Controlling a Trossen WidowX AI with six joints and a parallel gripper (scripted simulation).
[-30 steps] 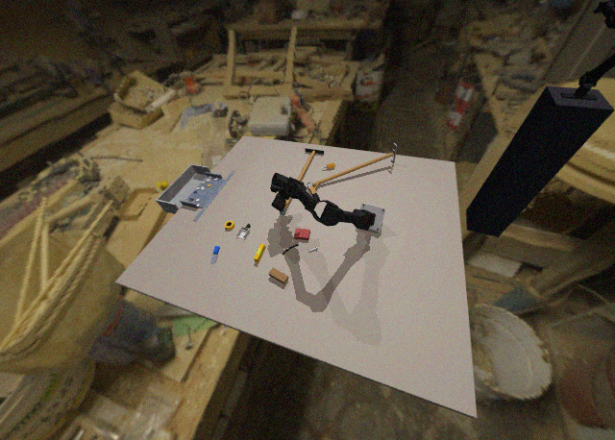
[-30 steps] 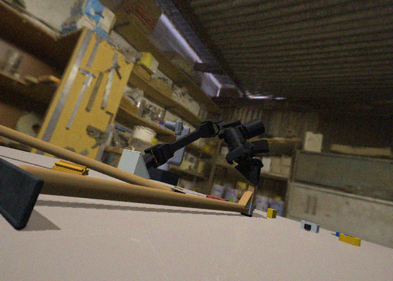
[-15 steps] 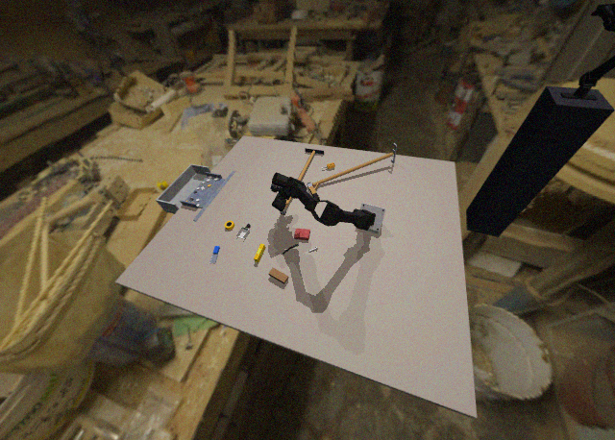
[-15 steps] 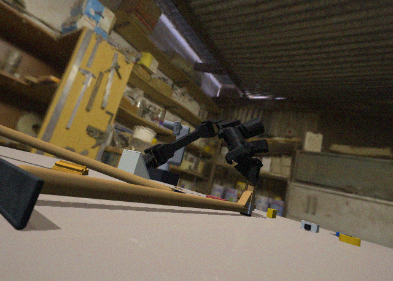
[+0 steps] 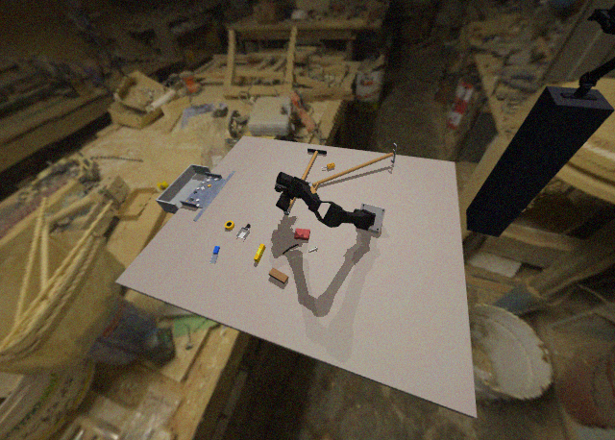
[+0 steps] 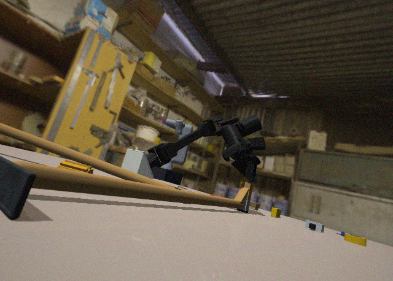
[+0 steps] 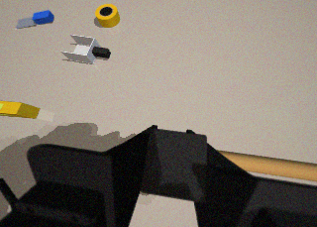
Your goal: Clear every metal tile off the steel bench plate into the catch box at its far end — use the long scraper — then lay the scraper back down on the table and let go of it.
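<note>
The long scraper is 28 cm to the right of my gripper tip and 3 cm below it. Also, from my gripper tip: black wire 21 cm to the left, 13 cm behind, 9 cm below; then red block 16 cm behind, 11 cm to the left, 8 cm below; then silver clip 18 cm to the left, 14 cm ahead, 9 cm below.
</note>
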